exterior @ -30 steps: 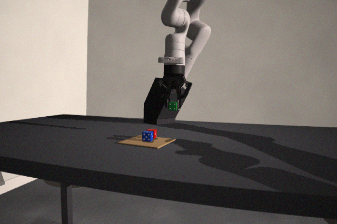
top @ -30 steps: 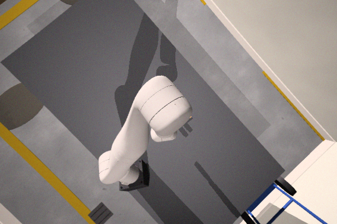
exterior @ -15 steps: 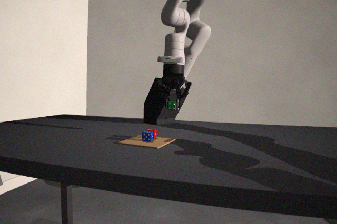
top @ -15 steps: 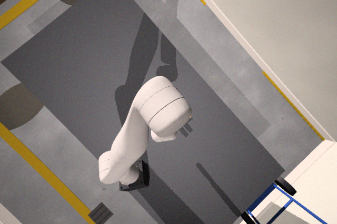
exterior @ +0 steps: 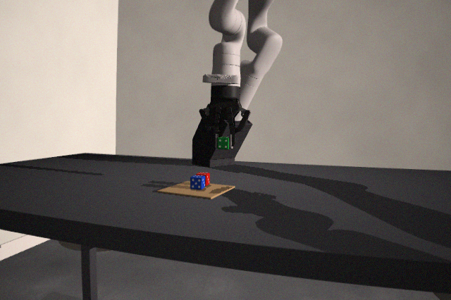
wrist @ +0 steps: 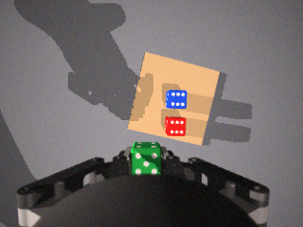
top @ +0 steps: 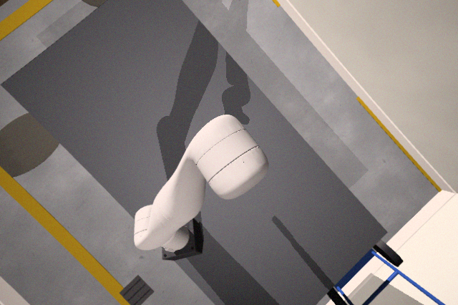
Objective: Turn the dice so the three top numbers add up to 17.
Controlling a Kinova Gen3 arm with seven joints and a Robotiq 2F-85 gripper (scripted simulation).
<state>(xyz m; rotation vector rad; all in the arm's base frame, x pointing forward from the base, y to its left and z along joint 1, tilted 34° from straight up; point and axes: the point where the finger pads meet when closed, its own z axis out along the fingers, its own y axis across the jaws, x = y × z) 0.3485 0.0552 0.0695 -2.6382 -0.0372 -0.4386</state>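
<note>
The blue die is 100 mm below my hand, 70 mm ahead of it and 40 mm to the right of it. From my hand the other things lie so: red die (100 mm below, 50 mm to the right, 30 mm ahead); green die (10 mm below); tan mat (120 mm below, 70 mm ahead, 40 mm to the right).
</note>
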